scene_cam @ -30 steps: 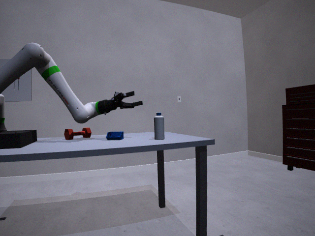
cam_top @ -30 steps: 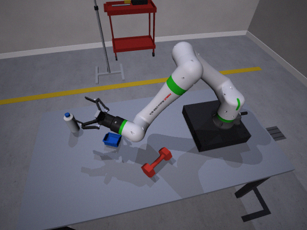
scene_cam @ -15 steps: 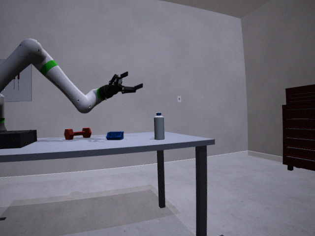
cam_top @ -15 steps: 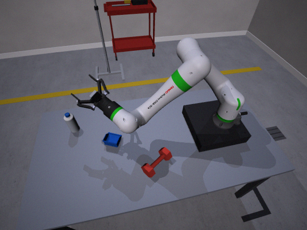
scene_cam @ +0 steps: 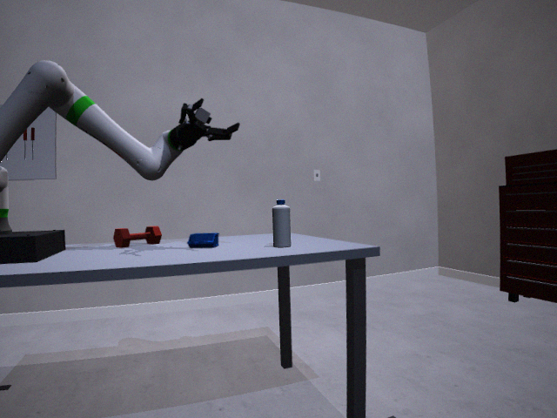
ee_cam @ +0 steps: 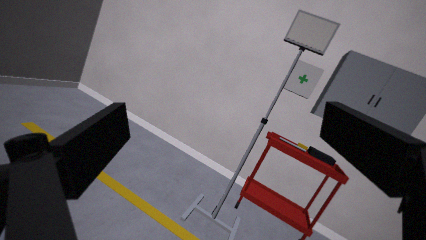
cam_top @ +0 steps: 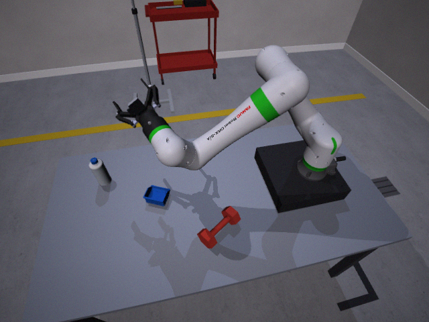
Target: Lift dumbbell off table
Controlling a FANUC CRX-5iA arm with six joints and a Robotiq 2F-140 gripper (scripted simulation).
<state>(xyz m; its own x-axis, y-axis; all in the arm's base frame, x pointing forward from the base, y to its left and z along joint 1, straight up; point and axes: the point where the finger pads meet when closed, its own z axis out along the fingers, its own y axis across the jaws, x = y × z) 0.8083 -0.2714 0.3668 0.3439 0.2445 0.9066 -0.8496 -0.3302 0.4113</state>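
Right now the red dumbbell is 290 mm behind my hand, 460 mm to the left of it and 410 mm below it. Also, from my hand: blue bin 30 mm behind, 240 mm to the left, 430 mm below.
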